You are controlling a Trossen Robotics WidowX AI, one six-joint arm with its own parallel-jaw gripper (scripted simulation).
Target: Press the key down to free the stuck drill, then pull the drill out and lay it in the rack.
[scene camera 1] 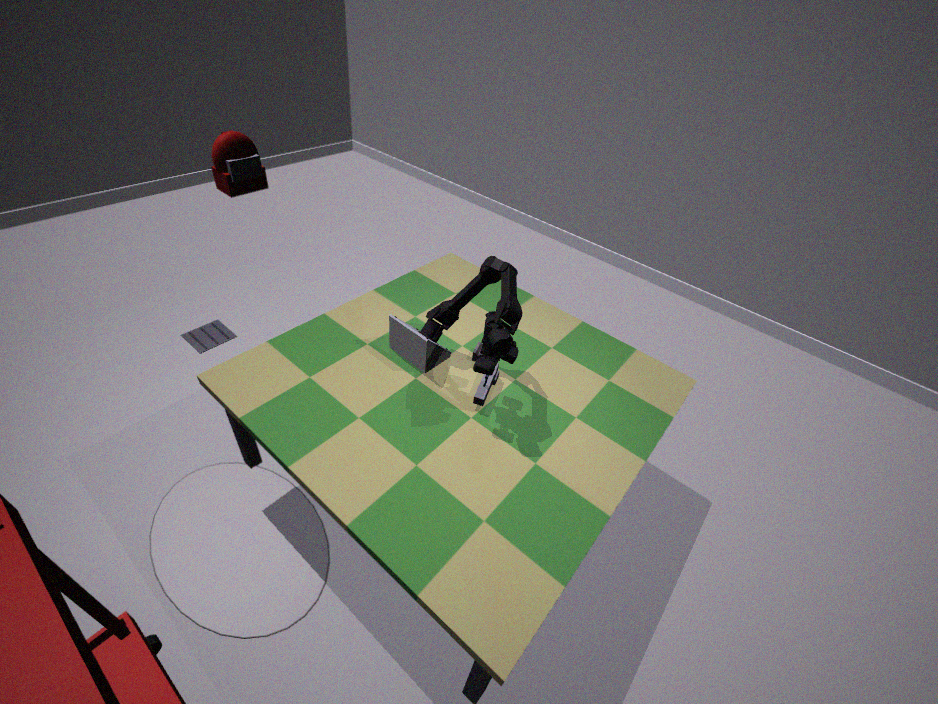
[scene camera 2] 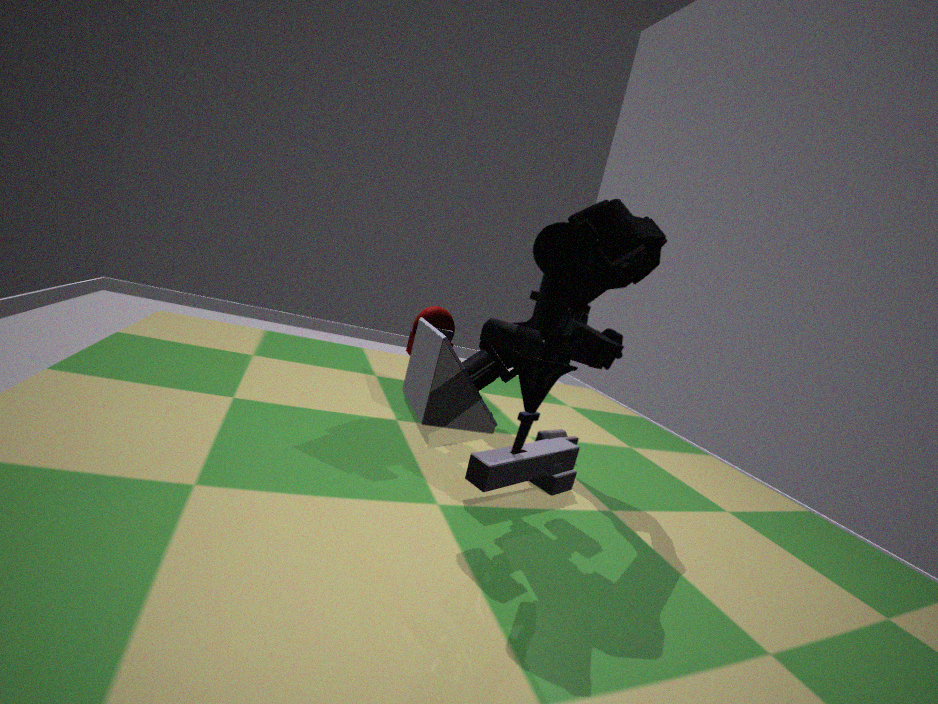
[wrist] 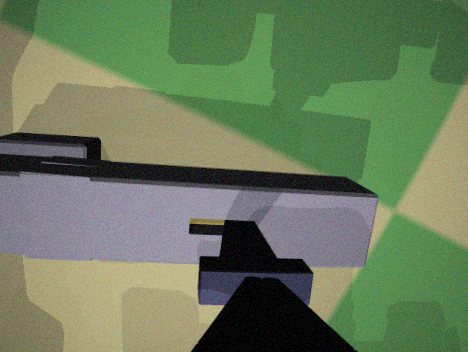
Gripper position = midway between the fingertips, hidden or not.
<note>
In view: my gripper point(scene camera 2: 529, 412), a dark key point(wrist: 244, 252) and a grey block point(wrist: 69, 204).
My gripper is seen too in scene camera 1 point(scene camera 1: 487, 373) and in the wrist view point(wrist: 259, 292).
</note>
